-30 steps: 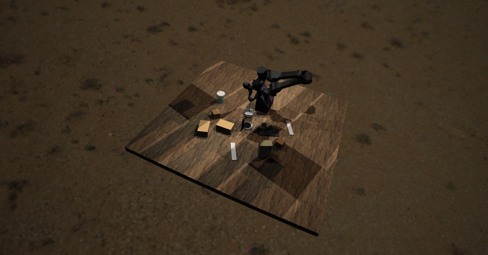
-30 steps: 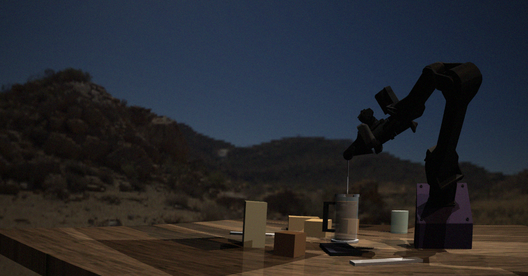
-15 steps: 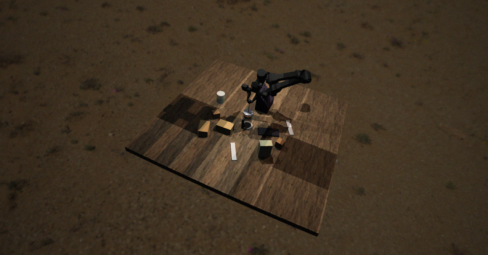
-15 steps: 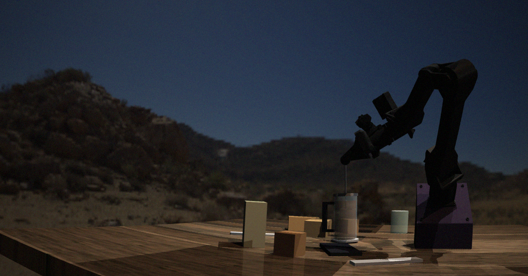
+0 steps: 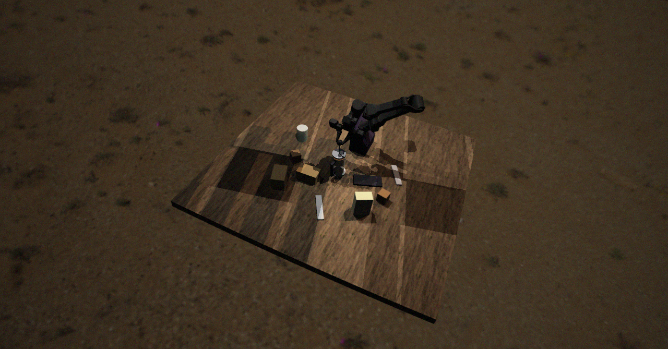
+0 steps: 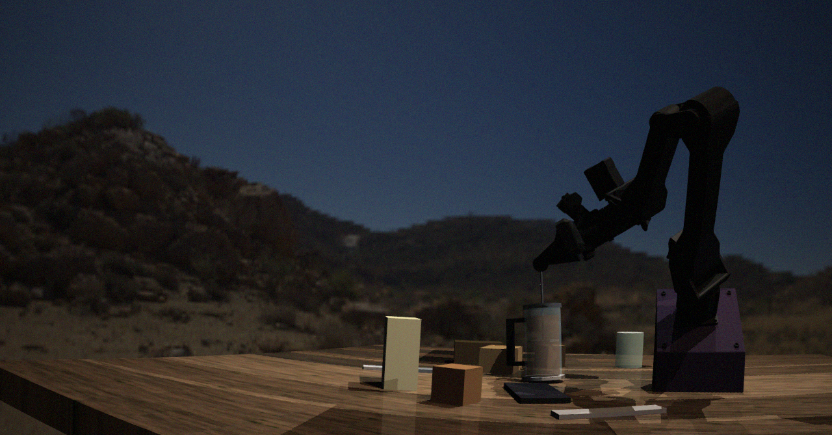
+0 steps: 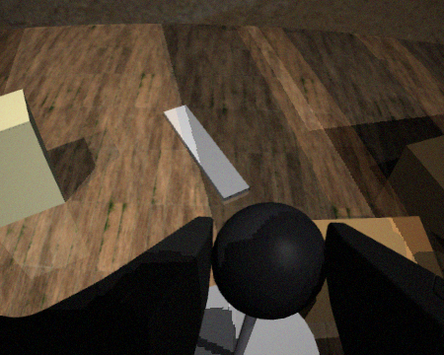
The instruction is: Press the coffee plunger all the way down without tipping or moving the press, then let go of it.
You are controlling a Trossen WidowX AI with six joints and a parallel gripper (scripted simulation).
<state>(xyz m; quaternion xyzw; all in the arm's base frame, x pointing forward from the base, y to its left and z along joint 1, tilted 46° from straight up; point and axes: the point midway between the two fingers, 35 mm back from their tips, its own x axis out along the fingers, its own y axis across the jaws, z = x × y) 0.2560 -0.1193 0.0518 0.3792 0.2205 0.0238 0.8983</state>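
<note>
Now: gripper tip 11 cm above the coffee press. The rest, counted from my gripper tip: dark flat plate: 3 cm behind, 18 cm to the left, 21 cm below; then pale block: 18 cm ahead, 20 cm to the left, 16 cm below.
</note>
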